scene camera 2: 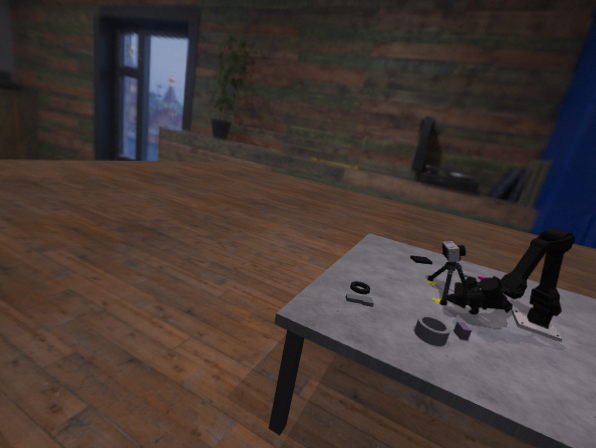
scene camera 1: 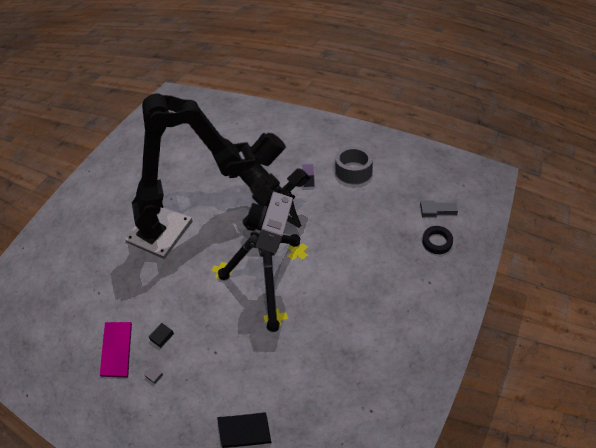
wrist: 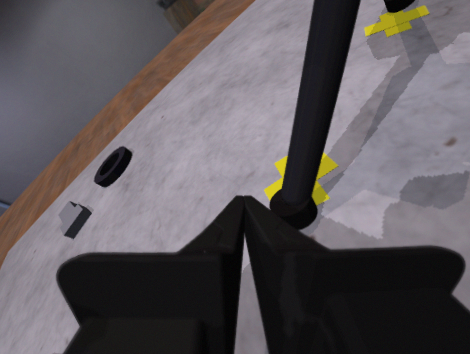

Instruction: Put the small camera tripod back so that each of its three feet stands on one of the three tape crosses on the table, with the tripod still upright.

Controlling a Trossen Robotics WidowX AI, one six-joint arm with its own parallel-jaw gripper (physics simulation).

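Frame: origin at the arm's base, x ahead, y left, z up, level; centimetres.
Seen in the pictures: gripper, fingertip midpoint: (scene camera 2: 444, 297) (scene camera 1: 300, 226) (wrist: 243, 203); arm's base, origin of the base link: (scene camera 2: 537, 322) (scene camera 1: 151, 231).
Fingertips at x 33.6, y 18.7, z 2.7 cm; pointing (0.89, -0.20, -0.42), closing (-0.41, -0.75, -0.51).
Pixels of each thing's top centre, then the offset from my fingertips to it. "pt": a spot on its surface instead. Level surfaces: height alone.
- yellow cross, middle of its top: (wrist: 394, 21) (scene camera 1: 275, 317) dx +7.8, dy -22.0, dz -3.9 cm
- third cross, surface spot: (wrist: 327, 165) (scene camera 1: 290, 256) pt dx +0.8, dy -5.9, dz -4.0 cm
- grey table, its level: dz -4.0 cm
- grey ring-shaped holder, middle of its top: (scene camera 1: 354, 158) (scene camera 2: 434, 323) dx -0.8, dy +27.3, dz +0.8 cm
- purple block, middle of its top: (scene camera 1: 308, 169) (scene camera 2: 464, 326) dx -9.2, dy +17.9, dz +0.0 cm
- black ring, middle of its top: (wrist: 109, 163) (scene camera 1: 438, 237) (scene camera 2: 360, 286) dx +29.6, dy +15.8, dz -2.5 cm
- grey stepped piece, middle of its top: (wrist: 67, 214) (scene camera 1: 439, 206) (scene camera 2: 359, 298) dx +25.8, dy +25.8, dz -2.5 cm
- magenta plate, middle of its top: (scene camera 1: 115, 348) dx -17.5, dy -51.0, dz -3.2 cm
- black slab, middle of its top: (scene camera 1: 243, 429) (scene camera 2: 421, 258) dx +18.9, dy -49.7, dz -2.5 cm
The black tripod (scene camera 1: 270, 290) (scene camera 2: 450, 274) (wrist: 320, 100) stands upright with a grey camera (scene camera 1: 276, 215) (scene camera 2: 451, 252) on top. In scene camera 1, its front foot (scene camera 1: 272, 325) is at the lower edge of one yellow cross (scene camera 1: 282, 316), its left foot (scene camera 1: 223, 274) at the lower right of another cross (scene camera 1: 217, 269). Its right foot (scene camera 1: 295, 240) (wrist: 293, 210) is at the near edge of the third cross (scene camera 1: 298, 252) (wrist: 327, 165) in the wrist view, offset toward my gripper. My gripper (scene camera 1: 298, 224) (wrist: 243, 203) is shut and empty, low beside that foot; whether they touch is unclear.
On the grey table (scene camera 1: 375, 300) are a grey ring-shaped holder (scene camera 1: 354, 174) (scene camera 2: 431, 334), a purple block (scene camera 1: 308, 172) (scene camera 2: 463, 330), a black ring (scene camera 1: 425, 240) (wrist: 102, 175), a grey stepped piece (scene camera 1: 446, 209), a magenta plate (scene camera 1: 116, 349), a black slab (scene camera 1: 244, 429) and two small blocks.
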